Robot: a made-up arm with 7 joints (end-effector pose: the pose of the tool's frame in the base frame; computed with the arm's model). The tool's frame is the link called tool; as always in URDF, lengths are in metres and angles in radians. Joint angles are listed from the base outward.
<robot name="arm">
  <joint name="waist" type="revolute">
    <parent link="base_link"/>
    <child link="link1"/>
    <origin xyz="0 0 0.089" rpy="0 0 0"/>
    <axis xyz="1 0 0"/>
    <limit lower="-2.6" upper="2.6"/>
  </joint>
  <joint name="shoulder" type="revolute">
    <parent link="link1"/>
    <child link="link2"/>
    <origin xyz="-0.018 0.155 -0.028" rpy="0 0 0"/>
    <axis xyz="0 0 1"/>
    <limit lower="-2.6" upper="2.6"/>
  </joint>
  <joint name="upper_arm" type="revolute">
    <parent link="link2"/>
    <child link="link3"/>
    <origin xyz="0.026 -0.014 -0.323" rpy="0 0 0"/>
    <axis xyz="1 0 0"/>
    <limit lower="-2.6" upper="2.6"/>
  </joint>
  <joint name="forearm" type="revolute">
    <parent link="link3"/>
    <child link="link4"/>
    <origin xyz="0.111 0.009 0.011" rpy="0 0 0"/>
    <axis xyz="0 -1 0"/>
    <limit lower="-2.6" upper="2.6"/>
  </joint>
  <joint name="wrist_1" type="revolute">
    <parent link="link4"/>
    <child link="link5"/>
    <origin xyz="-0.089 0.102 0.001" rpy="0 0 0"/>
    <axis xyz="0 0 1"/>
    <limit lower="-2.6" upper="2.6"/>
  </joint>
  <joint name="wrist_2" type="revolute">
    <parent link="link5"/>
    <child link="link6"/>
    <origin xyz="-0.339 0.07 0.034" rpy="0 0 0"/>
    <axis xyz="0 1 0"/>
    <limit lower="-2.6" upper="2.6"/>
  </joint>
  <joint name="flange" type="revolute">
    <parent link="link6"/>
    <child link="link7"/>
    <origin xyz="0.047 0.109 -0.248" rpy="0 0 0"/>
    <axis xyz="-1 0 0"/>
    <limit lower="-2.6" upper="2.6"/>
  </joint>
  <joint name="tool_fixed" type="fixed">
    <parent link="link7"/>
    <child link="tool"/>
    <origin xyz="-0.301 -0.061 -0.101" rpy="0 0 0"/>
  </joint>
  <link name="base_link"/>
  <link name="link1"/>
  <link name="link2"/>
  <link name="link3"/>
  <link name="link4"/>
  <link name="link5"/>
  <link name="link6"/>
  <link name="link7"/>
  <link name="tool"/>
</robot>
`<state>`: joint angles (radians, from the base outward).
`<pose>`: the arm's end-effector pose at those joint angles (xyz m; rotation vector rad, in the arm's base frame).
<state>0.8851 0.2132 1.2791 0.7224 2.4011 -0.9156 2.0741</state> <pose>0.3561 0.6325 -0.0933 0.5565 -1.8204 -1.8671</pose>
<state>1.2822 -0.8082 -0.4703 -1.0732 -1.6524 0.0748 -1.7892</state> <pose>0.3548 1.0375 0.2365 0.3616 0.3979 -2.3436</pose>
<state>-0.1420 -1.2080 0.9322 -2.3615 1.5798 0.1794 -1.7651</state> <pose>-0.5493 -0.3955 -0.3888 -1.8618 -1.1240 -0.7969</pose>
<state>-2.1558 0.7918 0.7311 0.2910 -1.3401 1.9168 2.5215</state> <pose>-0.1065 0.0262 -0.2810 -1.5042 2.4765 0.6534</pose>
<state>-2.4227 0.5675 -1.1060 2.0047 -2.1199 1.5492 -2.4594</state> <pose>-0.5174 -0.6709 0.3034 1.0290 0.3977 -0.9229</pose>
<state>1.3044 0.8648 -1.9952 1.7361 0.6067 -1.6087 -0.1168</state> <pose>0.3671 0.5852 0.2440 0.4171 1.5849 -1.4249</pose>
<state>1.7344 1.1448 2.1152 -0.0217 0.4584 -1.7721 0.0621</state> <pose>0.0187 0.0523 0.2825 -2.2951 -0.7300 0.8219</pose>
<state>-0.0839 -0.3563 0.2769 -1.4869 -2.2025 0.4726 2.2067</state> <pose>0.3780 0.6058 -0.5289 0.7989 -2.5985 -0.2812</pose>
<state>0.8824 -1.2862 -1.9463 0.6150 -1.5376 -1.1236 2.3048</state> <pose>-0.2487 0.3854 -0.5456 1.8872 -0.0458 0.9810</pose>
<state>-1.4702 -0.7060 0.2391 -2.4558 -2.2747 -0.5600 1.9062</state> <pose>0.0444 -0.1899 -0.5293 0.5290 -1.4085 -0.0044</pose>
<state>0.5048 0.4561 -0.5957 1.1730 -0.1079 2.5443 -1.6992</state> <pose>-0.4797 0.5332 -0.4333 1.2602 1.0540 -0.7057</pose>
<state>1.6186 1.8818 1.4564 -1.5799 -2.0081 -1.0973 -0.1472</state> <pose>-0.0292 0.1855 0.0206 0.5654 -1.2418 1.0923</pose>
